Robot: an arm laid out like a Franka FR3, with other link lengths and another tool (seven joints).
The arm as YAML. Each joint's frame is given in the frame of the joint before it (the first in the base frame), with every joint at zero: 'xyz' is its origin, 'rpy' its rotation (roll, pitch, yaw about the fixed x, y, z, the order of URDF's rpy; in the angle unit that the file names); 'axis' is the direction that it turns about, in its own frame. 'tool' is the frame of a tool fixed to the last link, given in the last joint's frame.
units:
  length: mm
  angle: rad
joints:
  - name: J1
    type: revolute
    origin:
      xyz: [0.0, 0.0, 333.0]
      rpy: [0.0, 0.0, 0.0]
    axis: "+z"
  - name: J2
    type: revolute
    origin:
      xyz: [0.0, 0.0, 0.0]
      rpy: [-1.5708, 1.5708, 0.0]
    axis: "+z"
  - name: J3
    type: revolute
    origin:
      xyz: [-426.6, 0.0, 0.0]
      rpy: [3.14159, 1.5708, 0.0]
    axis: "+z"
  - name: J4
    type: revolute
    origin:
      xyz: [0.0, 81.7, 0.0]
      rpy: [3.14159, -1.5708, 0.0]
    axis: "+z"
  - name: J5
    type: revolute
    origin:
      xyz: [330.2, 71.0, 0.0]
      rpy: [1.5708, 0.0, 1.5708]
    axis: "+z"
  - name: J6
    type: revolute
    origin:
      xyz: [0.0, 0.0, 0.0]
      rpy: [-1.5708, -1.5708, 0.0]
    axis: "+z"
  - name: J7
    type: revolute
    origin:
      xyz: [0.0, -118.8, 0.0]
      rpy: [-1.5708, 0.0, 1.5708]
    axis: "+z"
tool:
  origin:
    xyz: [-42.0, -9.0, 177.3]
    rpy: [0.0, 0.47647, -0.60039]
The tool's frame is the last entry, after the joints.
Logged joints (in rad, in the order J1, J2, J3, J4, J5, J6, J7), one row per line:
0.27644, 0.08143, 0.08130, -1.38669, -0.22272, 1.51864, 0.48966
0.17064, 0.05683, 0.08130, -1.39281, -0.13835, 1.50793, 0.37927
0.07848, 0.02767, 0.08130, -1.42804, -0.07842, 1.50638, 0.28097
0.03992, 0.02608, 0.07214, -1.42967, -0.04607, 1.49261, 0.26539
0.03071, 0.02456, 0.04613, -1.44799, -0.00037, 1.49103, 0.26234
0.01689, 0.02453, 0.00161, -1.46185, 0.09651, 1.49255, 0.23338
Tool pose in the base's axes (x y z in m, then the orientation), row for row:
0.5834, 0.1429, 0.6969, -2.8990, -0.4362, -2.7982
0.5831, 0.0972, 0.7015, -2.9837, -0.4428, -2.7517
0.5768, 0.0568, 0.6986, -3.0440, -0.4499, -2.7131
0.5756, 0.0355, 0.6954, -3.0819, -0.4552, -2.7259
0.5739, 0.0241, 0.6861, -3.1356, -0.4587, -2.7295
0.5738, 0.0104, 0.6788, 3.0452, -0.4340, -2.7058
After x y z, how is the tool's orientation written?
As angles about the fixed x, y, z axes (roll, pitch, yaw), in radians.
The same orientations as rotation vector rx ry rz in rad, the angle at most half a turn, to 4 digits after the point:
0.5374, -2.6690, 0.4299
0.5742, -2.6580, 0.3296
0.6059, -2.6422, 0.2612
0.5756, -2.6388, 0.2080
0.5523, -2.6332, 0.1364
0.5551, -2.6399, 0.0015

